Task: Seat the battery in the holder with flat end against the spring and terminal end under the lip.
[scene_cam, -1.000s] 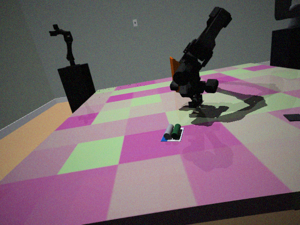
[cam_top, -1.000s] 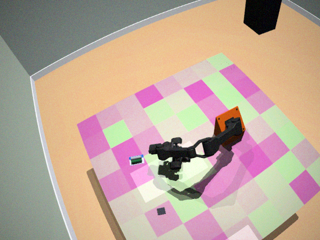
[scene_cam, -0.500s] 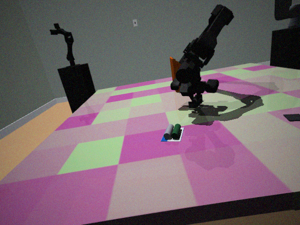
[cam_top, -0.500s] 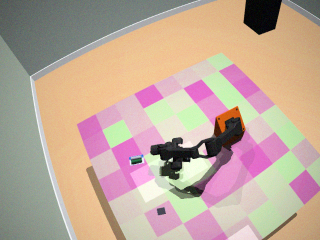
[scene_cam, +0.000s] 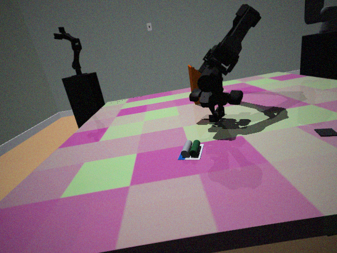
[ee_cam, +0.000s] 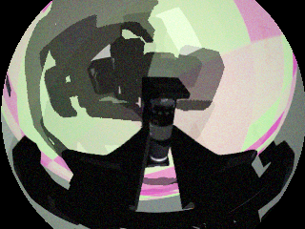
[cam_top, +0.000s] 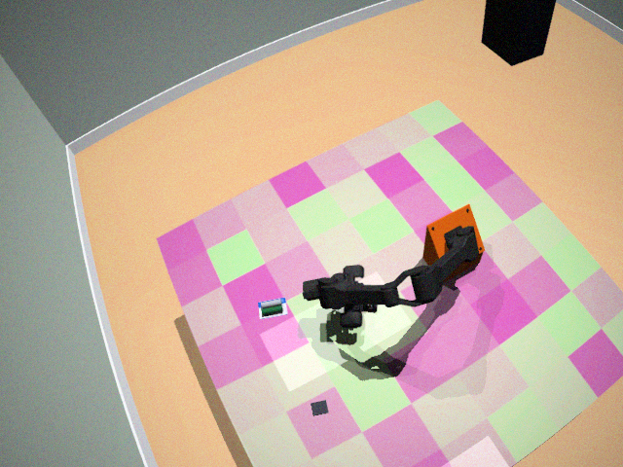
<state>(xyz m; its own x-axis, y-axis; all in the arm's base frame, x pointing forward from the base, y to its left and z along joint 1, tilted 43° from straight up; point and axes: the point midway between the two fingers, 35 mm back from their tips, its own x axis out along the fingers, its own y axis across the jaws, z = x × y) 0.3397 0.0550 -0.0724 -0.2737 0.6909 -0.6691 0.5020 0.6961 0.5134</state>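
Right now my gripper tip is 10 mm below the battery.
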